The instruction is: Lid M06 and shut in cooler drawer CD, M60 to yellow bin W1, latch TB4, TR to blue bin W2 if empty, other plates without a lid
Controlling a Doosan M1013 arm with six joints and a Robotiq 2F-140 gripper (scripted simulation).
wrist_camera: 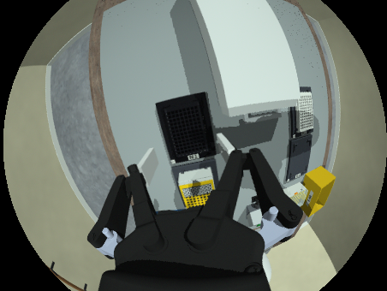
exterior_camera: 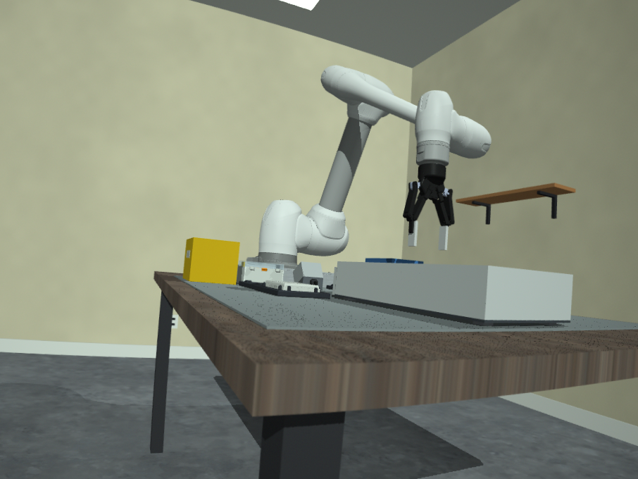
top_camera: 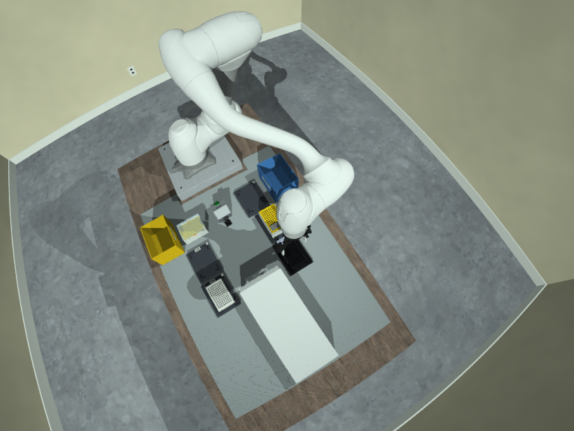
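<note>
The black assay plate lies 150 mm below my hand. Round my hand: plate lid (190 mm to the right, 150 mm below, 110 mm ahead); tip rack TR (180 mm behind, 110 mm below, 10 mm to the left); black nest (160 mm below).
</note>
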